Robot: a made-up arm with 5 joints. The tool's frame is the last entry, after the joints. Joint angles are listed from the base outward.
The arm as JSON. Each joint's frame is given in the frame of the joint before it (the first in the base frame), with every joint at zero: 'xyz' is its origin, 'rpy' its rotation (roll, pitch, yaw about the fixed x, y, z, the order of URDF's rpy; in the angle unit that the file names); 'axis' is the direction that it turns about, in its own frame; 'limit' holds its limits. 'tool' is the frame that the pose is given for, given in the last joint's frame.
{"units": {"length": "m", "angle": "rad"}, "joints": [
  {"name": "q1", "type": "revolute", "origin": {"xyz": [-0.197, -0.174, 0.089], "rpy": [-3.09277, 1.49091, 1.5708]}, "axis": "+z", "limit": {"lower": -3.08, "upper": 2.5}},
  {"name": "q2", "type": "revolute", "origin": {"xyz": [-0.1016, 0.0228, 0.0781], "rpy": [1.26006, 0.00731, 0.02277]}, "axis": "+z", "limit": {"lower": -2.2, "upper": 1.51}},
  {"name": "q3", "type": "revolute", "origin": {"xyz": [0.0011, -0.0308, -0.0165], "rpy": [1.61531, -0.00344, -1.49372]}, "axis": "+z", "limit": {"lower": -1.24, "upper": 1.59}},
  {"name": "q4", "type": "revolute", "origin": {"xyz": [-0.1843, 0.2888, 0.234], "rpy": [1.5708, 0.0, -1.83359]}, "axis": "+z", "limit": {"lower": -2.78, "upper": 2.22}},
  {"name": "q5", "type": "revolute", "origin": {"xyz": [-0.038, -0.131, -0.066], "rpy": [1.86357, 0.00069, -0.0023]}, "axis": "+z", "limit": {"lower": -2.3, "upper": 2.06}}
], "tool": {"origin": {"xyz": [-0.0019, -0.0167, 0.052], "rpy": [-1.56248, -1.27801, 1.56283]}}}
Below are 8 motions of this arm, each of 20 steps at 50 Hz.
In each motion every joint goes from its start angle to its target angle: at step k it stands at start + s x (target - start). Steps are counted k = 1, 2, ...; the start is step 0. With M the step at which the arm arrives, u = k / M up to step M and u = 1 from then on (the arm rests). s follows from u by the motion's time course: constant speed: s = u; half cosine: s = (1 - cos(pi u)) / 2; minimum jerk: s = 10 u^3 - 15 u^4 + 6 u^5.
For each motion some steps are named. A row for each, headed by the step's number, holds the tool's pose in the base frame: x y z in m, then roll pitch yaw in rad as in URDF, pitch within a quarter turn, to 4 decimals.
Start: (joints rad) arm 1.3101 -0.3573 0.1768 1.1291 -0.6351
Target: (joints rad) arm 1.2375 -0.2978 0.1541 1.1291 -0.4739
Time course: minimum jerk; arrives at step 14
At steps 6, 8, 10, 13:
6: -0.3903 -0.4111 0.1086 2.4379 -0.9187 0.4108
8: -0.3928 -0.4094 0.1118 2.5022 -0.8942 0.3721
10: -0.3949 -0.4078 0.1146 2.5542 -0.8730 0.3417
13: -0.3961 -0.4069 0.1165 2.5861 -0.8593 0.3235

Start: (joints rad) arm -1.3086 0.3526 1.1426 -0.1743 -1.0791
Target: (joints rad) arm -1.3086 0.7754 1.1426 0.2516 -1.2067
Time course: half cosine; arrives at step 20
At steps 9, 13, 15, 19, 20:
9: 0.1077 -0.4791 0.0976 -2.2707 0.3823 -2.9276
13: 0.1188 -0.4385 0.1008 -2.3369 0.4579 -2.9333
15: 0.1222 -0.4212 0.1018 -2.3678 0.4880 -2.9362
19: 0.1252 -0.4017 0.1026 -2.4045 0.5203 -2.9399
20: 0.1253 -0.4008 0.1026 -2.4061 0.5217 -2.9400

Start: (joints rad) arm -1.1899 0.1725 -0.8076 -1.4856 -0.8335
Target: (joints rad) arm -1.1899 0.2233 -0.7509 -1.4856 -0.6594
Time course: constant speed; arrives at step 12
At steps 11, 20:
11: -0.0783 -0.0482 0.5788 0.1870 -0.4977 2.4426
20: -0.0797 -0.0493 0.5790 0.1988 -0.5030 2.4486

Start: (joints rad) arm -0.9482 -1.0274 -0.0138 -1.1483 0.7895
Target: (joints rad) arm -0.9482 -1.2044 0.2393 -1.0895 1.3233
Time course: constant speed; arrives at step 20
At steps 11, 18, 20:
11: -0.2846 -0.5920 0.3643 -0.2410 -1.0783 -2.9541
18: -0.3162 -0.5962 0.3207 -0.1938 -1.0546 -2.8942
20: -0.3251 -0.5962 0.3080 -0.1756 -1.0476 -2.8826

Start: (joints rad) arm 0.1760 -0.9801 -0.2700 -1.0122 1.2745
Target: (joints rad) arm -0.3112 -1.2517 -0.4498 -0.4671 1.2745
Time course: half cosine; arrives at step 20
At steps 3, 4, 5, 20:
3: -0.5812 -0.4521 0.2837 0.3453 -0.2379 2.7451
4: -0.5754 -0.4501 0.2900 0.3468 -0.2539 2.7269
5: -0.5680 -0.4477 0.2978 0.3501 -0.2738 2.7037
20: -0.4081 -0.4165 0.3919 0.6397 -0.5326 2.2200

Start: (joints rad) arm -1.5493 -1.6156 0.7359 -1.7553 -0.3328
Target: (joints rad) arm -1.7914 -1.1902 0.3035 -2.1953 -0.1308
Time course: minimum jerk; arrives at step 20
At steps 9, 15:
9: -0.2734 -0.7174 0.1747 -2.9754 -0.7793 -1.8509
15: -0.0944 -0.7523 0.1632 3.0756 -0.5619 -1.3117

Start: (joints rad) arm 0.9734 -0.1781 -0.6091 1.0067 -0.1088
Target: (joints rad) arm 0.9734 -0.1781 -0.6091 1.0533 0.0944
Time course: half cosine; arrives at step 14
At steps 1, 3, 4, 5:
1: -0.4554 -0.2930 0.0858 -2.6706 -0.2212 -0.4959
3: -0.4557 -0.2935 0.0868 -2.6519 -0.2199 -0.4957
4: -0.4559 -0.2939 0.0876 -2.6365 -0.2189 -0.4955
5: -0.4562 -0.2944 0.0885 -2.6181 -0.2178 -0.4952

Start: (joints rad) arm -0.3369 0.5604 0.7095 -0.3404 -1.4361
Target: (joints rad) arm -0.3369 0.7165 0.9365 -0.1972 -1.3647
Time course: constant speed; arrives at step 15
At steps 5, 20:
5: -0.1986 -0.4956 0.4269 -1.2432 1.0483 -2.2295
20: -0.1378 -0.4739 0.4300 -1.1961 1.0374 -2.0485

